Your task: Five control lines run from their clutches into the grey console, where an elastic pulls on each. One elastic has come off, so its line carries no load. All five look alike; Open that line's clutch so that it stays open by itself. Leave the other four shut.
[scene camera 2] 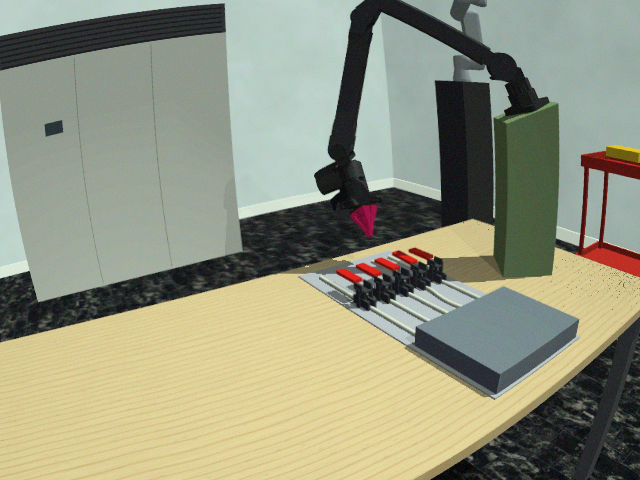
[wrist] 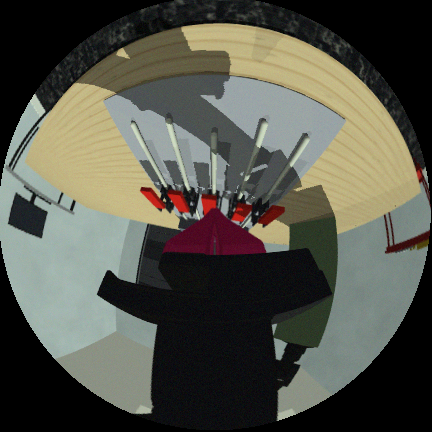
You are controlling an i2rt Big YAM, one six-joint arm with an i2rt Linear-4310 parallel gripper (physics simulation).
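Places are measured from the arm's base along level axes (x ahead, y left, z up), in millimetres.
Where they show: gripper, fingertip midpoint: (scene camera 2: 370, 236) (wrist: 214, 212); arm's base, link origin: (scene camera 2: 527, 109) (wrist: 298, 340).
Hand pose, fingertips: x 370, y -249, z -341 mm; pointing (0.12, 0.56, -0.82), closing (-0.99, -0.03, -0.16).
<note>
Things, the pixels of their top centre, and the offset from my fingertips. "*": a spot on its surface instead. Level surfaces: height alone.
- nearest, top centre: (wrist: 156, 203) (scene camera 2: 352, 276) 123 mm ahead, 110 mm left, 39 mm down
- farthest, top centre: (wrist: 266, 220) (scene camera 2: 424, 253) 97 mm back, 105 mm left, 39 mm down
- grey plate, surface spot: (scene camera 2: 319, 277) * 132 mm ahead, 40 mm right, 90 mm down
- grey console, top centre: (scene camera 2: 502, 323) 5 mm ahead, 488 mm left, 51 mm down
- wooden table, surface height: 98 mm down
Five clutches with red levers, among them the nearest (scene camera 2: 349, 275) (wrist: 152, 198), the middle one (scene camera 2: 387, 264) (wrist: 210, 201) and the farthest (scene camera 2: 420, 253) (wrist: 271, 215), stand in a row on a grey plate (scene camera 2: 316, 280) (wrist: 300, 110). All five levers look folded down and alike. Pale lines run from them to the grey console (scene camera 2: 496, 330). The fourth line from the near side (scene camera 2: 443, 296) looks bent between clutch and console; the others look straight. My gripper (scene camera 2: 369, 235) (wrist: 214, 212) is shut and empty, its magenta tips pointing down, clear above the lever row. The tips partly cover the levers in the wrist view.
A green pedestal (scene camera 2: 527, 206) (wrist: 312, 260) carries the arm and stands on the wooden table (scene camera 2: 206, 361) (wrist: 370, 150), right of the clutches. Behind it is a black pedestal (scene camera 2: 465, 155). A red cart (scene camera 2: 592, 161) stands at the right, a large cabinet (scene camera 2: 118, 155) at the left.
</note>
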